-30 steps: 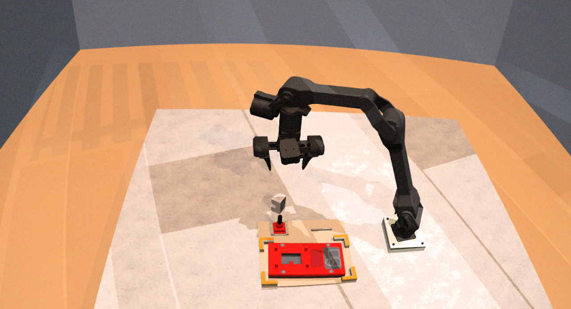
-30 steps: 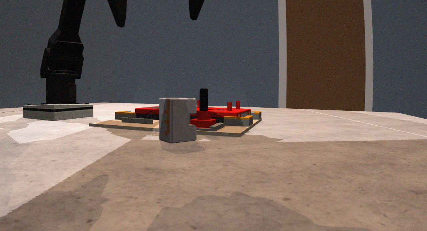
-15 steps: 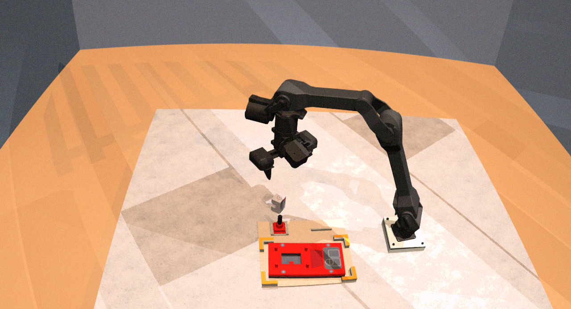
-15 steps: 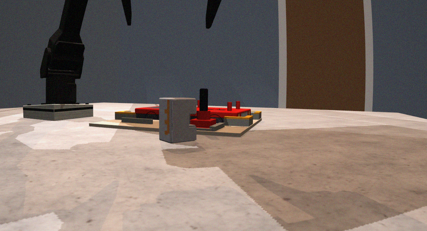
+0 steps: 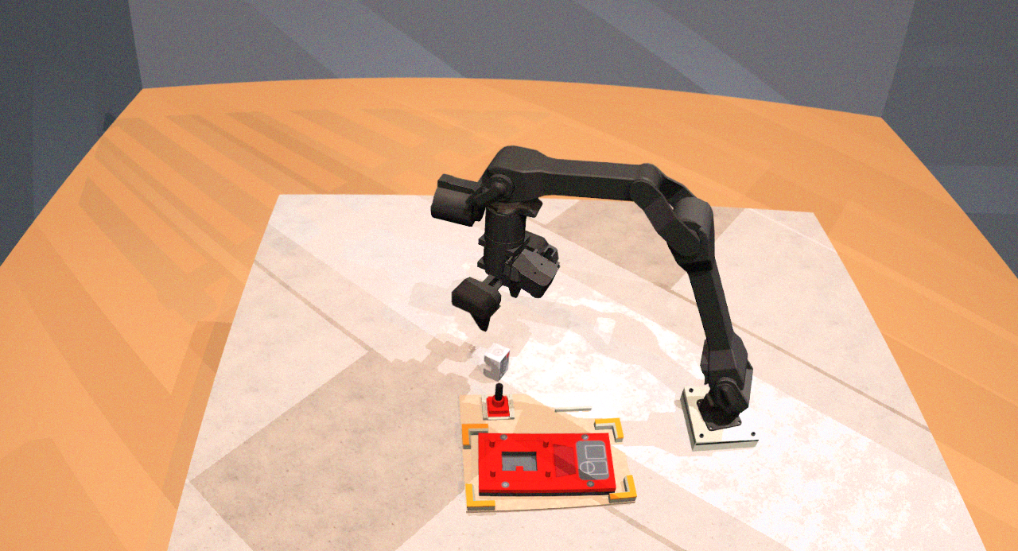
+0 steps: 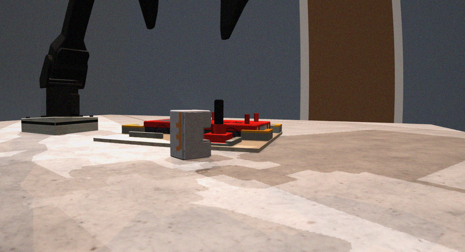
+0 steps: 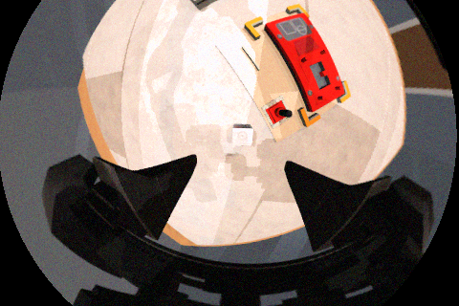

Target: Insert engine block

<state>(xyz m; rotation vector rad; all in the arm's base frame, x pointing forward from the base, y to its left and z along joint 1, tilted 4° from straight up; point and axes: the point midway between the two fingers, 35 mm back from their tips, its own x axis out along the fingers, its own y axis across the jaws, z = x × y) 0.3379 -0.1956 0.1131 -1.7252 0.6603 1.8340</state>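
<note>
Right now my gripper tip is 10 mm short of the grey-white engine block, 10 mm to the right of it and 110 mm above it.
</note>
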